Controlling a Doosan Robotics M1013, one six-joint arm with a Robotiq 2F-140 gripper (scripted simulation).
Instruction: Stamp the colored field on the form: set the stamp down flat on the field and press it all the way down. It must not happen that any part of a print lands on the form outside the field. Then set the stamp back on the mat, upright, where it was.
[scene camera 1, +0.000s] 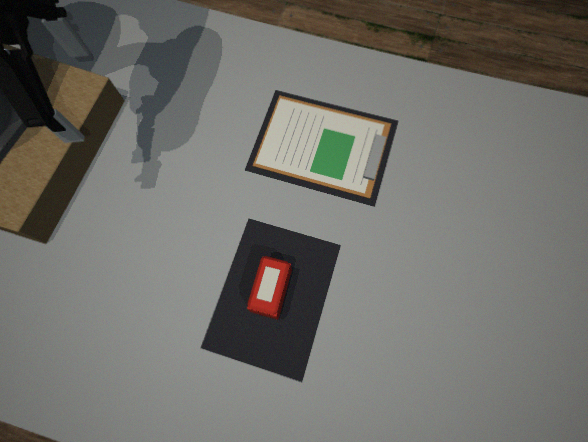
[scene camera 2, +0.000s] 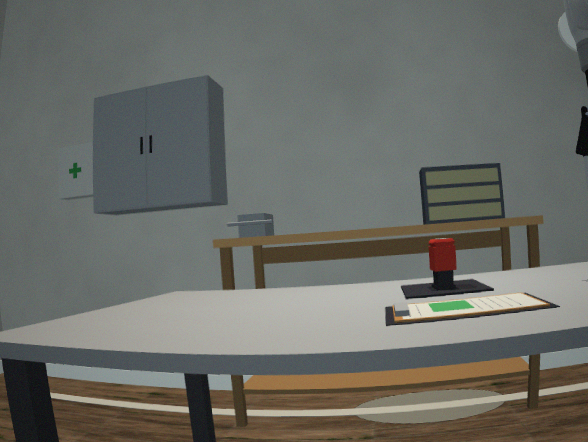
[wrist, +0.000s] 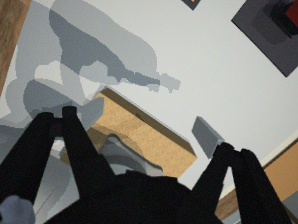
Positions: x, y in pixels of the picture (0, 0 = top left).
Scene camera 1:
my gripper: 77, 95
stamp: 267, 296
mat: 283, 346
clipboard: 343, 152
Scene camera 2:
stamp: 442, 257
mat: 424, 290
clipboard: 425, 312
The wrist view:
my gripper: 149, 115
